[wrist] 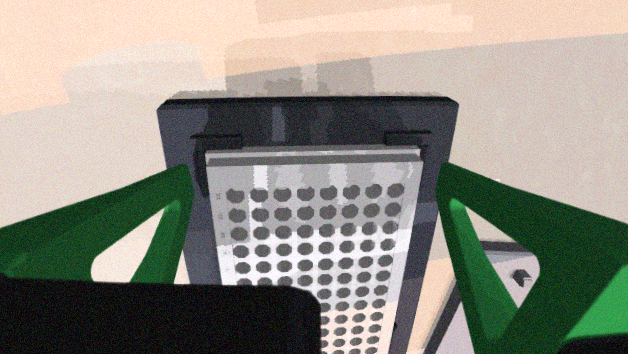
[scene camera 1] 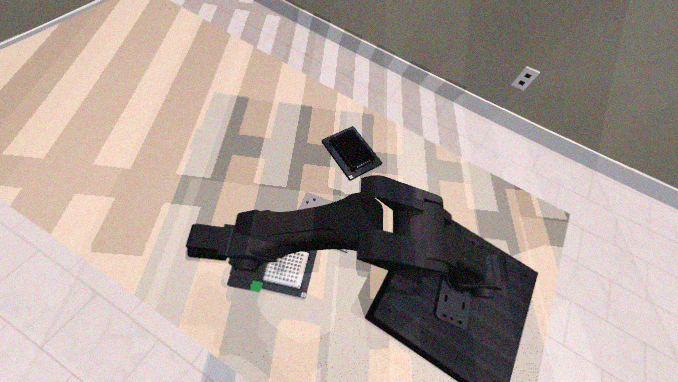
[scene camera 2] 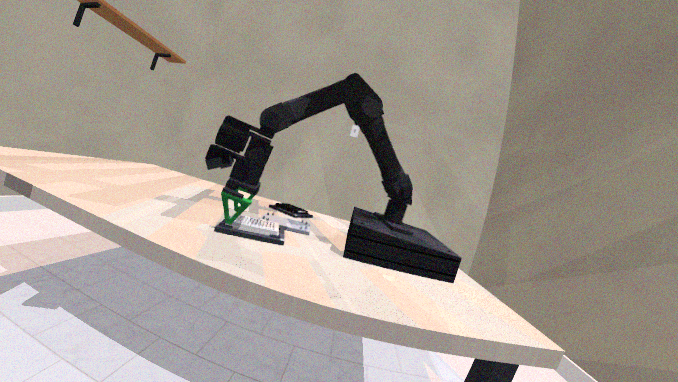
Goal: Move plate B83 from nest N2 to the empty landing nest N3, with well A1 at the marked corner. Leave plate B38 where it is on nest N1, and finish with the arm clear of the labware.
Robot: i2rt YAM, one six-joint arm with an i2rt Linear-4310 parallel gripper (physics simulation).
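A white well plate (scene camera 1: pixel 286 269) (scene camera 2: pixel 257 225) (wrist: pixel 300 225) lies in a dark nest (scene camera 1: pixel 280 290) (scene camera 2: pixel 250 236) (wrist: pixel 300 115). A black plate (scene camera 1: pixel 350 149) (scene camera 2: pixel 292 209) lies in another dark nest (scene camera 1: pixel 362 170) farther back. Between them is a pale grey nest (scene camera 1: pixel 319 200) (scene camera 2: pixel 299 227) (wrist: pixel 457 335) with small dark posts; the arm partly hides it in scene camera 1. My gripper (scene camera 2: pixel 239 219) (wrist: pixel 314 177) is open, its green fingertips low on either side of the white plate, with narrow gaps showing in the wrist view. The plate and nest names are not readable.
The arm's black base block (scene camera 1: pixel 480 325) (scene camera 2: pixel 400 245) stands to the right of the nests. The wooden table's near edge (scene camera 2: pixel 300 298) runs across scene camera 2. A wall shelf (scene camera 2: pixel 135 30) hangs at upper left, far from the arm.
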